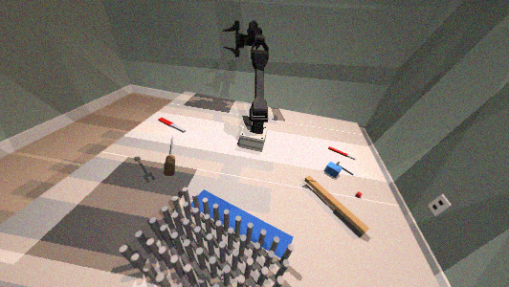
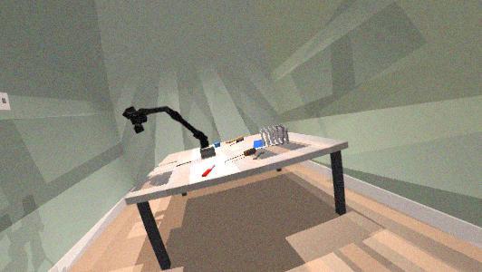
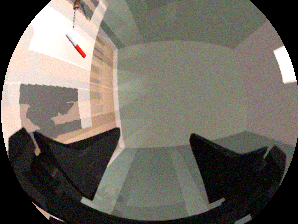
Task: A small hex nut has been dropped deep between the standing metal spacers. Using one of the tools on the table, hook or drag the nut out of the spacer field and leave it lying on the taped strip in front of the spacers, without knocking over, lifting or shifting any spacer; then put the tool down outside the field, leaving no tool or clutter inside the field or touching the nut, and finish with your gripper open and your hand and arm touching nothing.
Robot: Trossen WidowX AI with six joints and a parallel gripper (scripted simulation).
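My gripper tip is now 62 cm short of the hook tool, 39 cm above it and 6 cm to the left of it. Round my gripper tip: blue taped strip: 87 cm ahead, 40 cm below, 33 cm to the left; then grey wrench: 74 cm ahead, 40 cm below, 12 cm to the right; then blue block: 70 cm to the left, 55 cm ahead, 38 cm below.
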